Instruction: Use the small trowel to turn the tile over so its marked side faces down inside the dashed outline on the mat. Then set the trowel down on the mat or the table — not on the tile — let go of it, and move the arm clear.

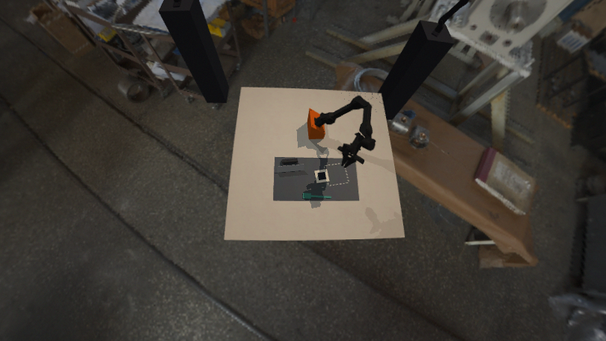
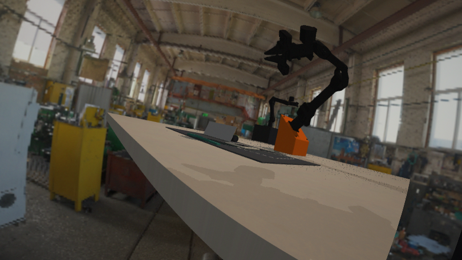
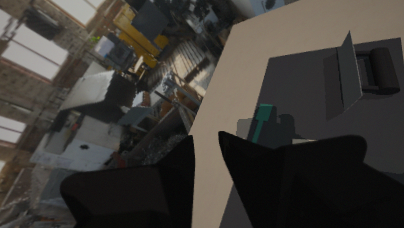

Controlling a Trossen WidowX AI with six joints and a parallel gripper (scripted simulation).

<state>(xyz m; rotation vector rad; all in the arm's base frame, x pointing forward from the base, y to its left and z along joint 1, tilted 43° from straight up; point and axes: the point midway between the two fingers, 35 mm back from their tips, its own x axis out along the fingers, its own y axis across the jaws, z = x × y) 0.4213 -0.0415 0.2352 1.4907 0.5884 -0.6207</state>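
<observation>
Now: gripper tip 37 cm above the dark mat, 11 cm to the left of it and 3 cm past it. Also, from my gripper tip: tile (35 cm below, 7 cm to the right, 5 cm behind).
</observation>
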